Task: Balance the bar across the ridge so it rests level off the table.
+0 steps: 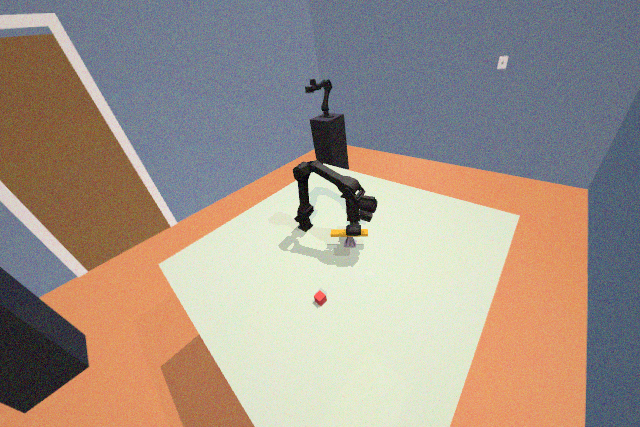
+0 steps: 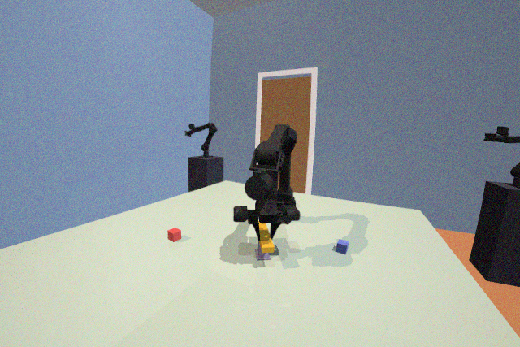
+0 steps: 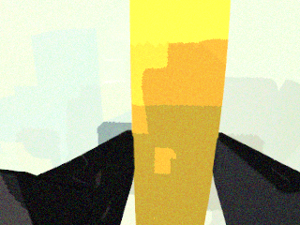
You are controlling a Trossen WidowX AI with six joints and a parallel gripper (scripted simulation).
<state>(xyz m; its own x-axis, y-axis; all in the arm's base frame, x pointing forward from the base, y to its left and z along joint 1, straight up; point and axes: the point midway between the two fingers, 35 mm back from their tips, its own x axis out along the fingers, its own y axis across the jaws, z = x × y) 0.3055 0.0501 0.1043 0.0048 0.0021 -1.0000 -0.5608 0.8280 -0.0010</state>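
My gripper tip is now 2 cm past the yellow bar and 2 cm to the left of it. From my gripper tip the other things lie so: blue cube 16 cm behind, 21 cm to the left, 5 cm below; then red cube 6 cm ahead, 32 cm to the right, 5 cm below.
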